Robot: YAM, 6 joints.
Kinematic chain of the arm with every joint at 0, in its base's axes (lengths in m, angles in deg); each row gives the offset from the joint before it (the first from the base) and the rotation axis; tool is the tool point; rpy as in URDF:
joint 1: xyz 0 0 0.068 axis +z
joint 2: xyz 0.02 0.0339 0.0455 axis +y
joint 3: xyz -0.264 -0.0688 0 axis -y
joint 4: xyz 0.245 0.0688 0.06 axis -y
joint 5: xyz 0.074 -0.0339 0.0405 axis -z
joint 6: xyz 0.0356 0 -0.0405 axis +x
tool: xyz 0 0 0 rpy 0 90 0
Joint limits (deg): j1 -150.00..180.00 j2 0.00..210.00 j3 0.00..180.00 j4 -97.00..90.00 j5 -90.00..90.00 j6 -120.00..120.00
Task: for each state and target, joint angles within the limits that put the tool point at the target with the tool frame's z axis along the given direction. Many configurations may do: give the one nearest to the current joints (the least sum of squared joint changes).
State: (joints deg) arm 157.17 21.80 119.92 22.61 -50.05 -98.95
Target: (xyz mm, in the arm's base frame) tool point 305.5 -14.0 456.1 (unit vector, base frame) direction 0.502 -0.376 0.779
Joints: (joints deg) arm 179.88 0.10 77.14 45.81 -22.02 -98.95
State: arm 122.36 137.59 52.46 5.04 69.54 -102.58
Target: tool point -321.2 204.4 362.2 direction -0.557 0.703 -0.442
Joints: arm 149.24 93.37 87.68 -22.11 18.62 -102.58
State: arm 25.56 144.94 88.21 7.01 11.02 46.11
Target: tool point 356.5 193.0 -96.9 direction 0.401 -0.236 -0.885
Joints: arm 30.48 154.36 79.21 -0.53 24.01 46.11
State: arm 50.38 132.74 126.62 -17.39 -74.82 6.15
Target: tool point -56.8 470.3 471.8 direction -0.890 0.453 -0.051
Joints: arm 93.17 131.29 159.68 -34.19 -59.73 6.15
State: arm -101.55 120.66 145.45 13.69 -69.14 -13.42
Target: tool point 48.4 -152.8 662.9 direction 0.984 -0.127 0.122
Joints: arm -84.85 90.56 152.59 -32.43 -75.69 -13.42
